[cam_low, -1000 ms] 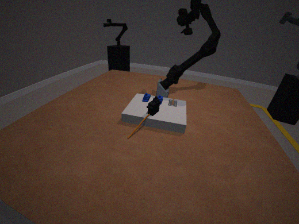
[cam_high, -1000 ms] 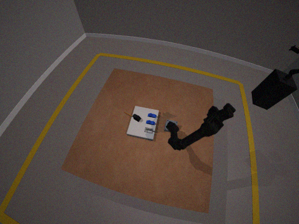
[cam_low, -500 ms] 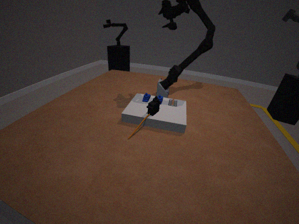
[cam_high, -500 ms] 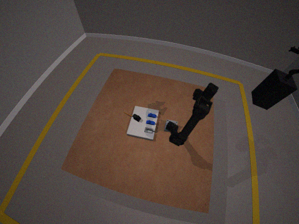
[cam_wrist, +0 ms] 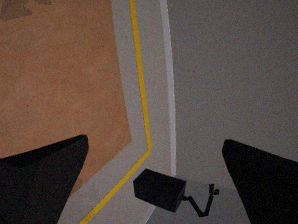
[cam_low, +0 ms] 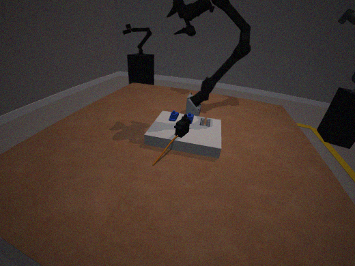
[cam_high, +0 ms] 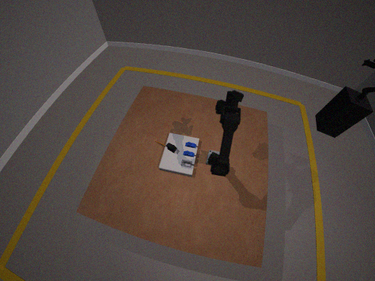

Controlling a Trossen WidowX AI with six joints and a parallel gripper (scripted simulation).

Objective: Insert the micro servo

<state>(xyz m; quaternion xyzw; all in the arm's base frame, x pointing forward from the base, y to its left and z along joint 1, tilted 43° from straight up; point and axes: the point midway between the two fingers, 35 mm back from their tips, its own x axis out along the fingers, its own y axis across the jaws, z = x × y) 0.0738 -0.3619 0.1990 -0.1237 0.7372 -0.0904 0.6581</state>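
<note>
The white deck lies 43 cm below my gripper tip, 28 cm ahead of it and 22 cm to the left of it.
</note>
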